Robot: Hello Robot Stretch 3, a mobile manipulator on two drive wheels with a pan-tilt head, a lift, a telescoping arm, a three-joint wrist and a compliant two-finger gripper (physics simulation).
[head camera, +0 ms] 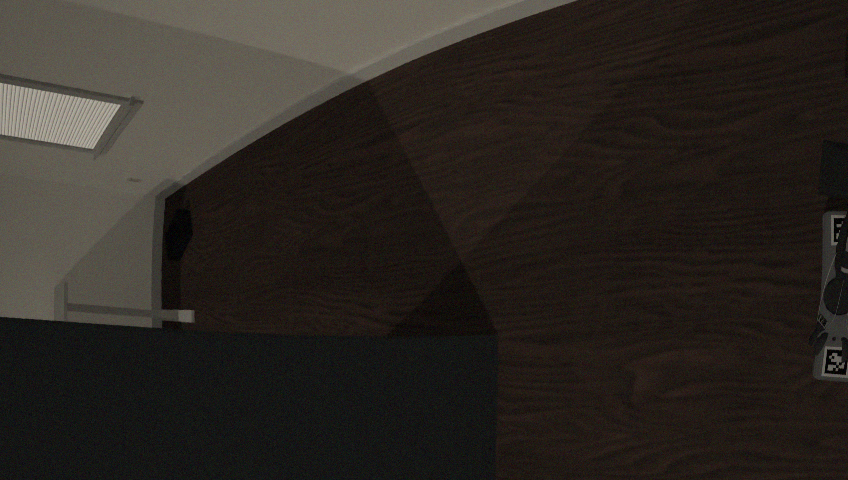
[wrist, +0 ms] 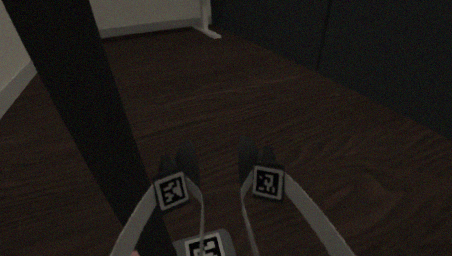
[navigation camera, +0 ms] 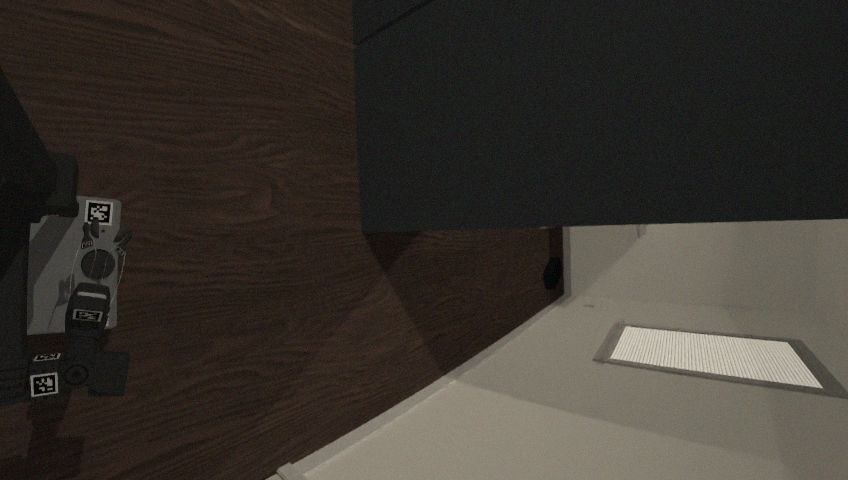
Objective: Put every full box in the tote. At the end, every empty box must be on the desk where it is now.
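No box, tote or desk top shows in any of the three views. My gripper (head camera: 831, 342) (navigation camera: 107, 233) (wrist: 216, 155) is open, with a gap between its two fingertips and nothing held. In the navigation camera view it is at the left, over my grey base (navigation camera: 114, 205). In the head camera view part of it shows at the right edge. In the wrist view dark wood floor (wrist: 220, 90) shows beyond the fingers.
A large dark grey panel (head camera: 249, 404) (navigation camera: 595, 118) (wrist: 390, 55) stands beside the floor. A pale wall (head camera: 267, 35) (navigation camera: 505, 428) carries a bright grille (head camera: 53, 115) (navigation camera: 714, 355). A small dark object (head camera: 179, 233) (navigation camera: 552, 273) is in the far corner. A white foot (wrist: 209, 32) stands near the far wall.
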